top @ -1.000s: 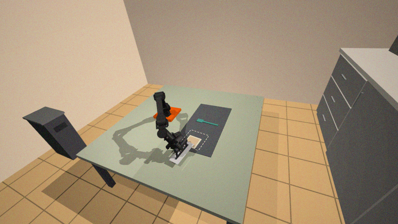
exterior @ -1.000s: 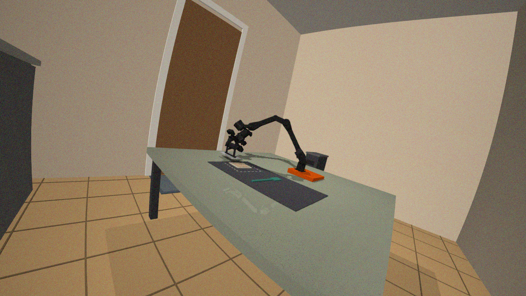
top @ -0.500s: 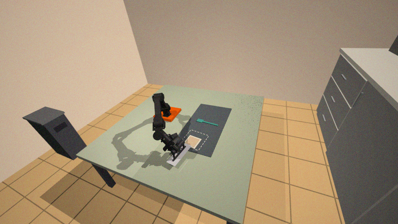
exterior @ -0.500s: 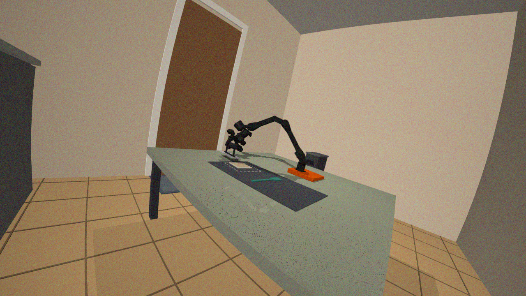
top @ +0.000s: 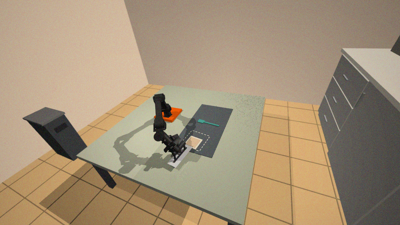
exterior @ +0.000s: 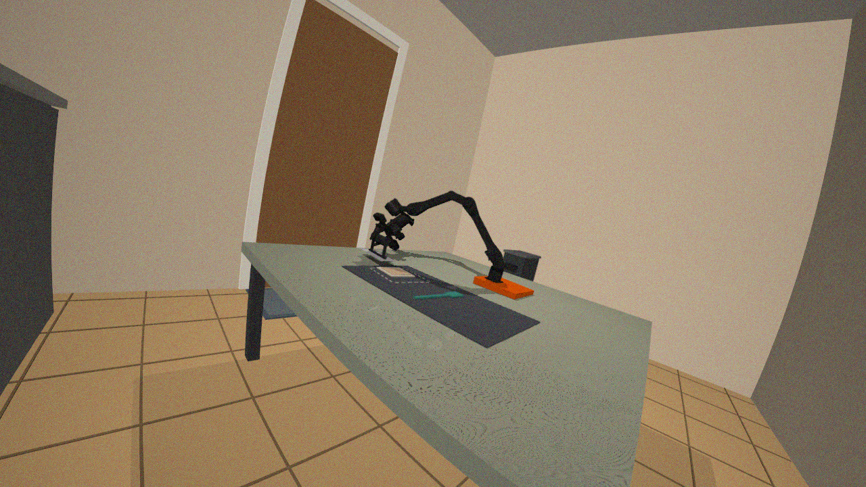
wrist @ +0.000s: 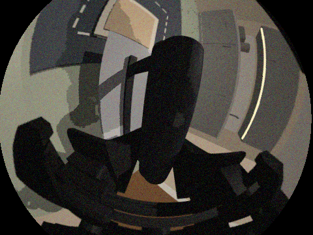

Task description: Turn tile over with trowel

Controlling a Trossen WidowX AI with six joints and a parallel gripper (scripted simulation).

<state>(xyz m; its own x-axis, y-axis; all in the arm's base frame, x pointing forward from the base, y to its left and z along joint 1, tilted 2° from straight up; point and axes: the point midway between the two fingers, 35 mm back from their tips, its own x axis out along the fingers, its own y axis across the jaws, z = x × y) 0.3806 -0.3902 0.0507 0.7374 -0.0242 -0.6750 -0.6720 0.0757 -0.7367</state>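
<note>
The teal trowel lies 20 mm behind my gripper tip, 450 mm to the left of it and 70 mm below it. The rest, counted from my gripper tip: dark mat 10 mm behind, 420 mm to the left, 100 mm below; tile 10 mm behind, 190 mm to the left, 70 mm below.
</note>
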